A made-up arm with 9 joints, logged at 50 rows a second.
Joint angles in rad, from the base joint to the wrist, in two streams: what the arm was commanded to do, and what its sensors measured. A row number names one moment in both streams.
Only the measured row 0 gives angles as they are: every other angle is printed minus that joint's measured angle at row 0.
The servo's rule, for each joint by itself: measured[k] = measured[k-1] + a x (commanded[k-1-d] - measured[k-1]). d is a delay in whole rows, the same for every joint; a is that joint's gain. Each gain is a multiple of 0.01, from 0.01 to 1. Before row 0 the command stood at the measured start. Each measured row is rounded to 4 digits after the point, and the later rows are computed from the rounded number. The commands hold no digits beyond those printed.
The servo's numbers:
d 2
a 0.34 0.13 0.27 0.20 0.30 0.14 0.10 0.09 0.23
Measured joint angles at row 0:
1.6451 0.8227 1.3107 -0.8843 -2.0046 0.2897 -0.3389 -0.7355 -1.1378
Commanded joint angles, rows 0 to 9:
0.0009 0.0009 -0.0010 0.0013 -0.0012 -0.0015 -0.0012 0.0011 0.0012
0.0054 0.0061 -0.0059 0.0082 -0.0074 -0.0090 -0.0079 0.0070 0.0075
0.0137 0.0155 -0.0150 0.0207 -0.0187 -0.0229 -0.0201 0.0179 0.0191
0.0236 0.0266 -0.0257 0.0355 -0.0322 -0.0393 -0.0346 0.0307 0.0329
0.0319 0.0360 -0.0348 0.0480 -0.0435 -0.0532 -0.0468 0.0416 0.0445
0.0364 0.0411 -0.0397 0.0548 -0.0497 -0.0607 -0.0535 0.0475 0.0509
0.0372 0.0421 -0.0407 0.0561 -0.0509 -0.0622 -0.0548 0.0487 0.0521
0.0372 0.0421 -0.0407 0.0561 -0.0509 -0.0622 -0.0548 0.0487 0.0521
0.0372 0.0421 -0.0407 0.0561 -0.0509 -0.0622 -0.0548 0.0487 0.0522
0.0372 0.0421 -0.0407 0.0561 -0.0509 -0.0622 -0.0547 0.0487 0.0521
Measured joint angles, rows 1 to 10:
0.0000 0.0000 0.0000 0.0000 0.0000 0.0000 0.0000 0.0000 0.0000
0.0000 0.0000 0.0000 0.0000 0.0000 0.0000 0.0000 0.0000 0.0000
0.0003 0.0001 -0.0003 0.0003 -0.0004 -0.0002 -0.0001 0.0001 0.0003
0.0020 0.0009 -0.0018 0.0019 -0.0025 -0.0014 -0.0009 0.0007 0.0020
0.0060 0.0028 -0.0054 0.0057 -0.0074 -0.0044 -0.0028 0.0022 0.0059
0.0120 0.0059 -0.0109 0.0117 -0.0148 -0.0093 -0.0060 0.0048 0.0121
0.0188 0.0098 -0.0174 0.0190 -0.0234 -0.0154 -0.0101 0.0081 0.0196
0.0248 0.0139 -0.0234 0.0262 -0.0313 -0.0217 -0.0144 0.0116 0.0268
0.0290 0.0176 -0.0281 0.0322 -0.0372 -0.0274 -0.0184 0.0149 0.0326
0.0318 0.0208 -0.0315 0.0370 -0.0413 -0.0323 -0.0220 0.0179 0.0371

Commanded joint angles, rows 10 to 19:
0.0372 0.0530 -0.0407 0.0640 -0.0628 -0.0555 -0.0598 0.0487 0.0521
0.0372 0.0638 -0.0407 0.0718 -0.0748 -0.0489 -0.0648 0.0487 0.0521
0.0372 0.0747 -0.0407 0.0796 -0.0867 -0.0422 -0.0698 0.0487 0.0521
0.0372 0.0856 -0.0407 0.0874 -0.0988 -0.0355 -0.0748 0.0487 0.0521
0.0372 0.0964 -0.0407 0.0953 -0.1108 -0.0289 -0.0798 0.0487 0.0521
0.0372 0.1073 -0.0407 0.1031 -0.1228 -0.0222 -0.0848 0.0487 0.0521
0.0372 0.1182 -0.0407 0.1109 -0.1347 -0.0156 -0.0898 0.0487 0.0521
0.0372 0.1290 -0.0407 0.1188 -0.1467 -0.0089 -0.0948 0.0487 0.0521
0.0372 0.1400 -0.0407 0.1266 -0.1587 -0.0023 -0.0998 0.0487 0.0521
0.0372 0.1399 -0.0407 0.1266 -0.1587 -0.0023 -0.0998 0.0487 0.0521
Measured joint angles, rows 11 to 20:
0.0336 0.0236 -0.0340 0.0408 -0.0442 -0.0365 -0.0253 0.0207 0.0406
0.0348 0.0260 -0.0358 0.0439 -0.0462 -0.0401 -0.0282 0.0232 0.0432
0.0356 0.0295 -0.0371 0.0479 -0.0512 -0.0423 -0.0314 0.0255 0.0452
0.0361 0.0340 -0.0381 0.0527 -0.0583 -0.0432 -0.0347 0.0276 0.0468
0.0365 0.0393 -0.0388 0.0581 -0.0668 -0.0431 -0.0382 0.0295 0.0480
0.0367 0.0453 -0.0393 0.0640 -0.0764 -0.0420 -0.0419 0.0312 0.0489
0.0369 0.0519 -0.0397 0.0703 -0.0867 -0.0402 -0.0457 0.0328 0.0496
0.0370 0.0591 -0.0400 0.0769 -0.0975 -0.0377 -0.0496 0.0342 0.0502
0.0371 0.0668 -0.0402 0.0837 -0.1087 -0.0346 -0.0536 0.0355 0.0506
0.0371 0.0749 -0.0403 0.0907 -0.1201 -0.0310 -0.0577 0.0367 0.0509

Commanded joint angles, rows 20 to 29:
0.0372 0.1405 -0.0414 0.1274 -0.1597 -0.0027 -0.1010 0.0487 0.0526
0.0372 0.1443 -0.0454 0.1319 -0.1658 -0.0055 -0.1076 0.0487 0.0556
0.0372 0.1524 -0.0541 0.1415 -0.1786 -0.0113 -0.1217 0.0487 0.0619
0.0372 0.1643 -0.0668 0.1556 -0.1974 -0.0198 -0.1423 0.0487 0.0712
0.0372 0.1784 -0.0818 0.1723 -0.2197 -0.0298 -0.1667 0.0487 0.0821
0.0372 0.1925 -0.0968 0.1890 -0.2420 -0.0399 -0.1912 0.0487 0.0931
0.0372 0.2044 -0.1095 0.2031 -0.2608 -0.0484 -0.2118 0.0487 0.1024
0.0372 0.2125 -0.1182 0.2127 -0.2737 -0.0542 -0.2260 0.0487 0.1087
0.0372 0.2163 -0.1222 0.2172 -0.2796 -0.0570 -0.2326 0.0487 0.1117
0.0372 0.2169 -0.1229 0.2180 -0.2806 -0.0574 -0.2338 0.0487 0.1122
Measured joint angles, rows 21 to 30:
0.0371 0.0834 -0.0404 0.0979 -0.1317 -0.0270 -0.0619 0.0378 0.0512
0.0371 0.0907 -0.0405 0.1036 -0.1398 -0.0235 -0.0657 0.0388 0.0514
0.0371 0.0972 -0.0407 0.1084 -0.1458 -0.0206 -0.0692 0.0397 0.0517
0.0371 0.1033 -0.0420 0.1131 -0.1518 -0.0185 -0.0730 0.0405 0.0526
0.0371 0.1097 -0.0453 0.1188 -0.1598 -0.0175 -0.0779 0.0412 0.0547
0.0371 0.1168 -0.0511 0.1262 -0.1711 -0.0178 -0.0843 0.0419 0.0585
0.0371 0.1248 -0.0594 0.1354 -0.1857 -0.0195 -0.0925 0.0425 0.0639
0.0371 0.1336 -0.0695 0.1461 -0.2026 -0.0224 -0.1024 0.0431 0.0706
0.0371 0.1428 -0.0803 0.1575 -0.2201 -0.0260 -0.1133 0.0436 0.0779
0.0371 0.1519 -0.0905 0.1685 -0.2362 -0.0299 -0.1246 0.0441 0.0850

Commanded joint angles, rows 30 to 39:
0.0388 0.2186 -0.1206 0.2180 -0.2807 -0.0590 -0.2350 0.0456 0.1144
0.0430 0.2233 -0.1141 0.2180 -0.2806 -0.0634 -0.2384 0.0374 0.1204
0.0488 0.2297 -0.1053 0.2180 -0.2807 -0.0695 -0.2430 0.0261 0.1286
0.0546 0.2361 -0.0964 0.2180 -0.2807 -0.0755 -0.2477 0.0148 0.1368
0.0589 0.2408 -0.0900 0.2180 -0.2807 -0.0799 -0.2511 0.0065 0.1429
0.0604 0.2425 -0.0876 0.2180 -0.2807 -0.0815 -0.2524 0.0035 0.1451
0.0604 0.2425 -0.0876 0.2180 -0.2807 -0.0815 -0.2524 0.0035 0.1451
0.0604 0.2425 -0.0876 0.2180 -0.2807 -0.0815 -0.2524 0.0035 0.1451
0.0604 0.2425 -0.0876 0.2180 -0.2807 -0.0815 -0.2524 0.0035 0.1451
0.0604 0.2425 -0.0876 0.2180 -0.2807 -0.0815 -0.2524 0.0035 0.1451
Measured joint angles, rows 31 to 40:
0.0371 0.1603 -0.0991 0.1782 -0.2492 -0.0337 -0.1354 0.0445 0.0911
0.0371 0.1677 -0.1055 0.1862 -0.2586 -0.0370 -0.1452 0.0449 0.0960
0.0377 0.1743 -0.1096 0.1926 -0.2652 -0.0401 -0.1542 0.0450 0.1002
0.0395 0.1807 -0.1108 0.1977 -0.2698 -0.0434 -0.1626 0.0443 0.1048
0.0427 0.1871 -0.1093 0.2018 -0.2731 -0.0471 -0.1706 0.0427 0.1103
0.0467 0.1935 -0.1058 0.2050 -0.2754 -0.0511 -0.1783 0.0402 0.1164
0.0508 0.1996 -0.1015 0.2076 -0.2770 -0.0551 -0.1856 0.0372 0.1225
0.0541 0.2052 -0.0977 0.2097 -0.2781 -0.0588 -0.1923 0.0342 0.1277
0.0562 0.2100 -0.0950 0.2114 -0.2789 -0.0620 -0.1983 0.0314 0.1317
0.0576 0.2142 -0.0930 0.2127 -0.2794 -0.0647 -0.2037 0.0289 0.1348

